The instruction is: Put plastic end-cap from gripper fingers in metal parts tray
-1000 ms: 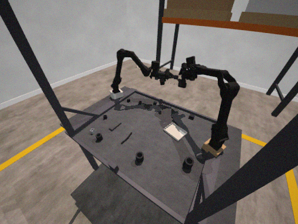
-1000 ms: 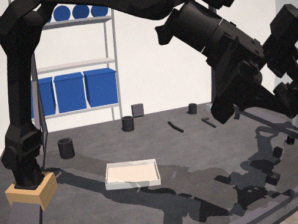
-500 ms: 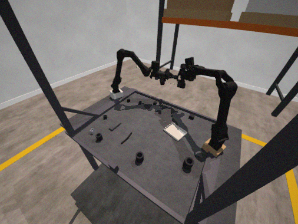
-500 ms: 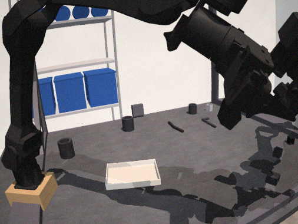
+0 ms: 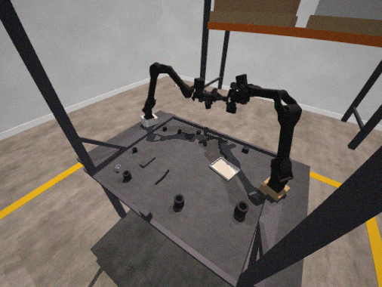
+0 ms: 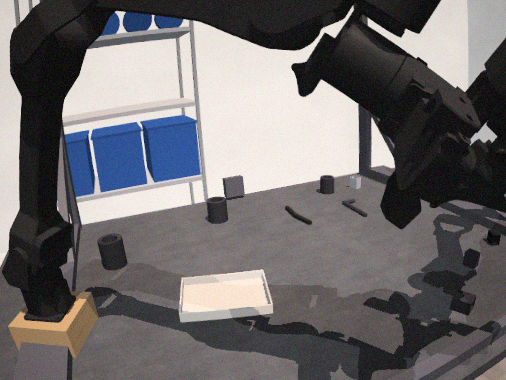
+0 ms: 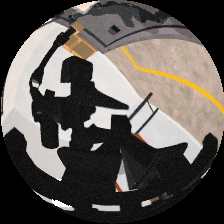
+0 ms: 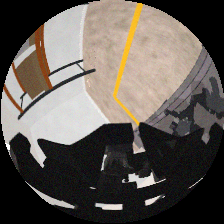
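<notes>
Now: the plastic end-cap 30 mm to the left of my right hand and 10 mm below it. Also, from my right hand: white metal parts tray: 320 mm behind, 190 mm to the right, 260 mm below.
The plastic end-cap is 3 cm to the right of my left hand and 2 cm ahead of it. From my left hand the other things lie so: white metal parts tray 30 cm behind, 26 cm below, 25 cm to the right.
</notes>
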